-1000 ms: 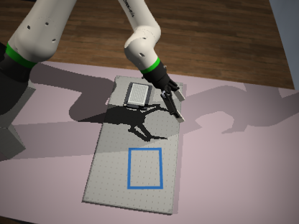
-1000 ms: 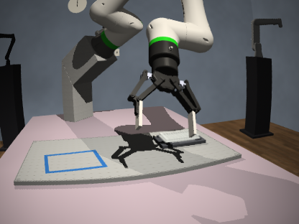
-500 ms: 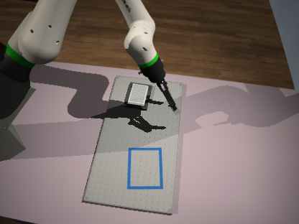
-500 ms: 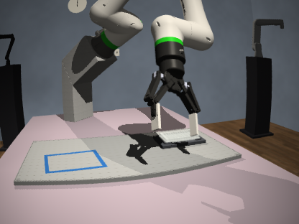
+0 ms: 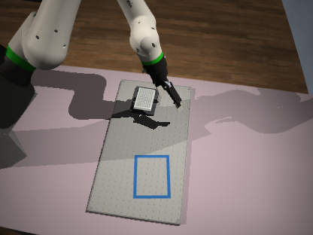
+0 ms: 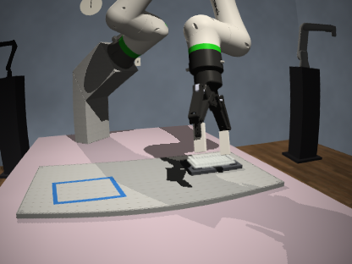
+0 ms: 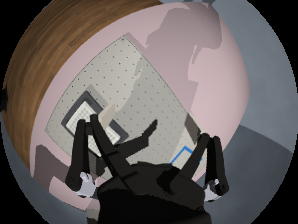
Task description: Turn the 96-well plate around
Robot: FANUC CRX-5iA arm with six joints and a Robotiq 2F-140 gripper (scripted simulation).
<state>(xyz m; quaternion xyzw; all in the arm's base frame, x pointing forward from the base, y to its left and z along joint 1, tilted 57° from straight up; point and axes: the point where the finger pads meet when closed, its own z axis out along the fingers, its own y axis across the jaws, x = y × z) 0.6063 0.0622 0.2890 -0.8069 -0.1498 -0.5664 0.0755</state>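
My hand is 140 mm past the white 96-well plate, 70 mm above it and 30 mm to the right of it. Also, from my hand: dark plate nest N1: 140 mm behind, 80 mm below, 30 mm to the left.
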